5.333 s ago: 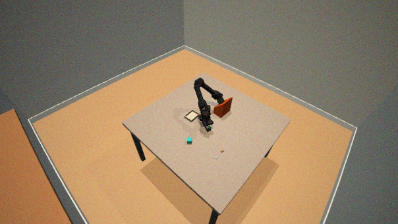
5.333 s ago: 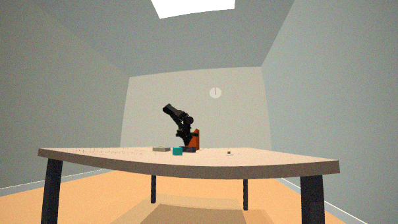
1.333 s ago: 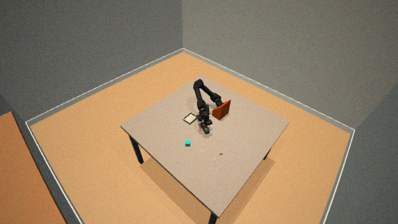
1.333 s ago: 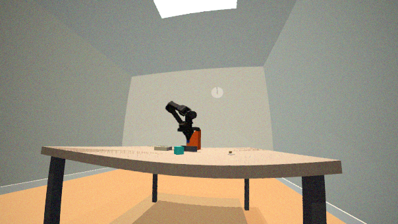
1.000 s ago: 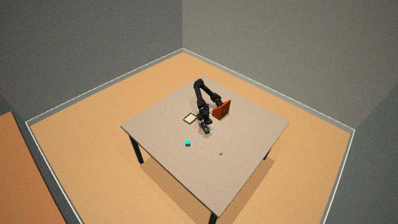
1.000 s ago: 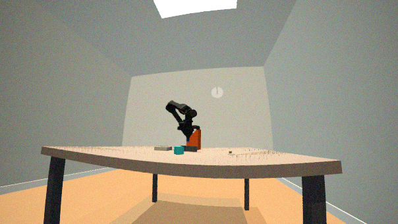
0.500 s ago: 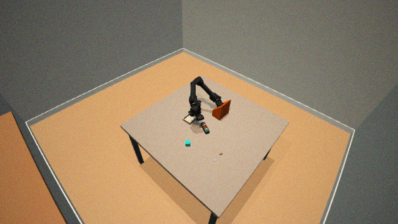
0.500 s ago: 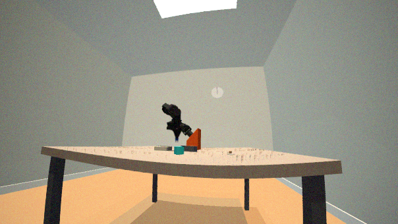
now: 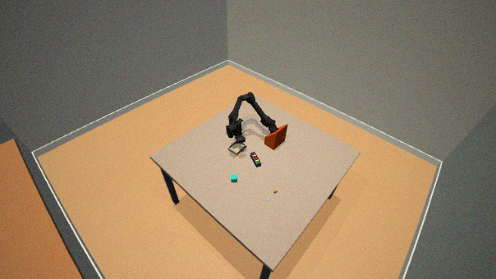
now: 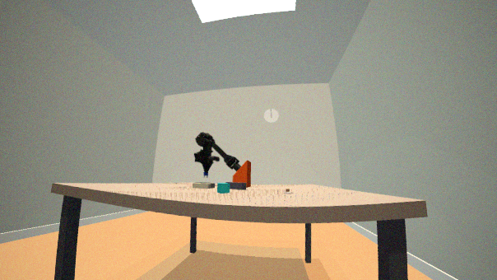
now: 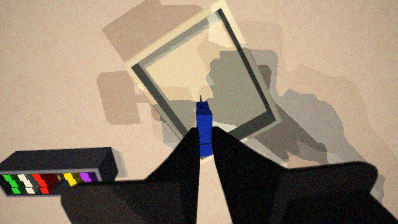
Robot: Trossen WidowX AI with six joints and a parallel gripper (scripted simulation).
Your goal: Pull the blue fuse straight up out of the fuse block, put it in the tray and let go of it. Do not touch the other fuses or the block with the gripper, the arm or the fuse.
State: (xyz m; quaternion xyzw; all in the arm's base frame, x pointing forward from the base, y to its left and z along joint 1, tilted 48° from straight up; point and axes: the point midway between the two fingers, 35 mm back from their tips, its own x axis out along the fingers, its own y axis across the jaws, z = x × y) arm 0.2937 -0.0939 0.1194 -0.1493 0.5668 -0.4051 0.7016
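Now: the flat tray 90 mm below my gripper tip and 10 mm to the right of it. Round my gripper tip: teal cube 240 mm ahead, 220 mm to the left, 70 mm below.
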